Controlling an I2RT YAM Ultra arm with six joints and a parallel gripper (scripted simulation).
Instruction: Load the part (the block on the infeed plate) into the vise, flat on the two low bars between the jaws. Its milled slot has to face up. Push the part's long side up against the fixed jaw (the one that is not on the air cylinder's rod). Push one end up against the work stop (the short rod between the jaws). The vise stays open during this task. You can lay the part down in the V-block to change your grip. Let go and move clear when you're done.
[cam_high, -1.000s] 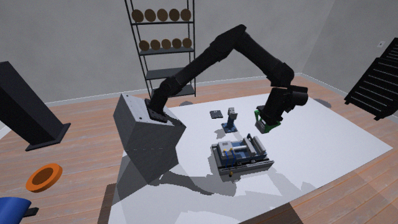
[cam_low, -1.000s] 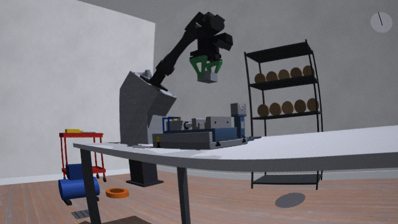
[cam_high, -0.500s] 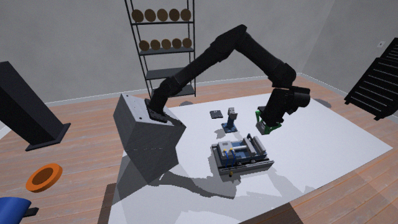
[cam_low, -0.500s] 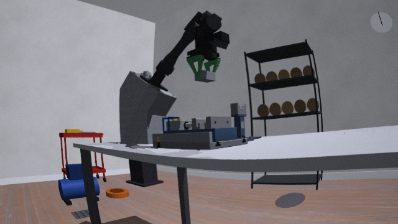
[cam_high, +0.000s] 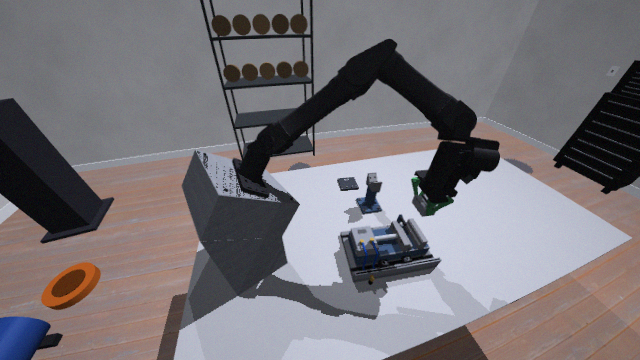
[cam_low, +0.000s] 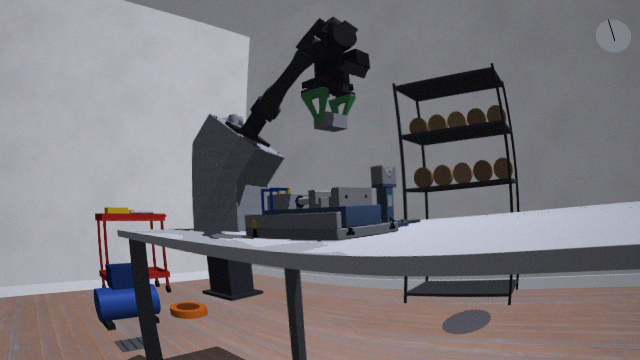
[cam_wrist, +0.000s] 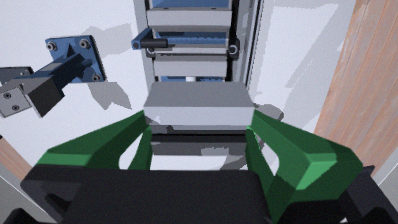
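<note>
My gripper is now 1 cm below the part. Also, from my hand: work stop: 2 cm ahead, 6 cm to the left, 15 cm below; then fixed jaw: 4 cm ahead, 16 cm below; then moving jaw: 2 cm behind, 2 cm to the left, 16 cm below.
</note>
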